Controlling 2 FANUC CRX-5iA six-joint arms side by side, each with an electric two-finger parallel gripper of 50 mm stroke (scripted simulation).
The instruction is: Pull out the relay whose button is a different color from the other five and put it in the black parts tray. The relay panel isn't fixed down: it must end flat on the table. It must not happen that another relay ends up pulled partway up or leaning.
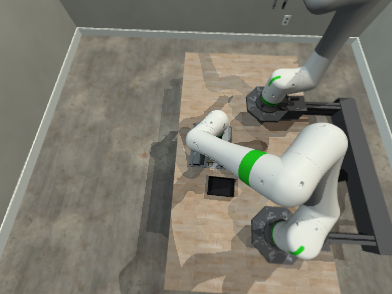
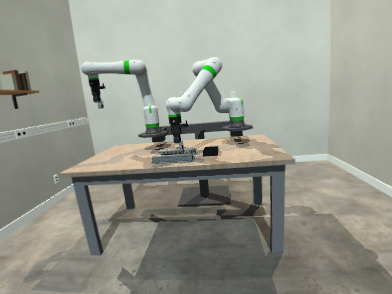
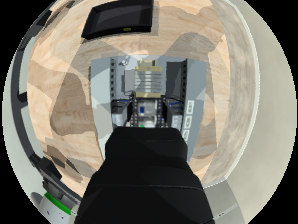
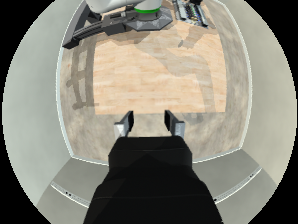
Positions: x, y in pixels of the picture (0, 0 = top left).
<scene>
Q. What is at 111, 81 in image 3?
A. A relay panel.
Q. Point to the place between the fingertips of my left gripper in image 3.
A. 147, 108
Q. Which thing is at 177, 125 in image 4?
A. My right gripper.
</scene>
